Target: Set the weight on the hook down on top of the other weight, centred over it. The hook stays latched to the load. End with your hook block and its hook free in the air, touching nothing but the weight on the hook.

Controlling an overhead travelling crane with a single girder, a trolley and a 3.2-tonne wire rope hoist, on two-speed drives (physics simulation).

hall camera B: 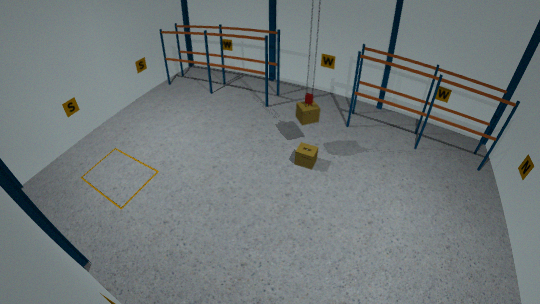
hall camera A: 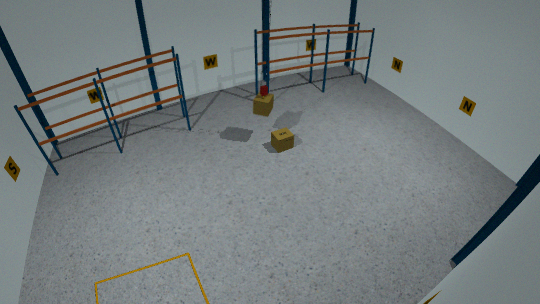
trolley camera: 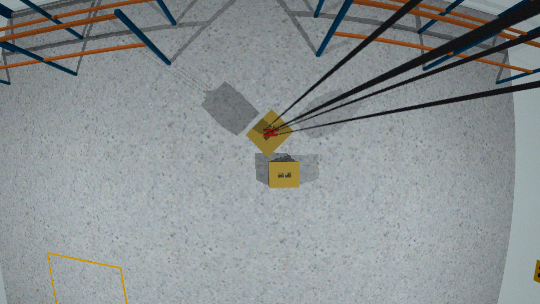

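The weight on the hook is a yellow block hanging in the air, its shadows apart from it on the floor. My red hook block is right above it; the hook is too small to make out, but the weight hangs from it. The other weight, also yellow, stands upright on the floor. In the trolley view the hanging weight is above and a little left of it, turned about 45 degrees to it. The two are apart.
One rack and another rack stand along the wall marked W, behind the hanging weight. A yellow outlined square is marked on the floor, far from both weights.
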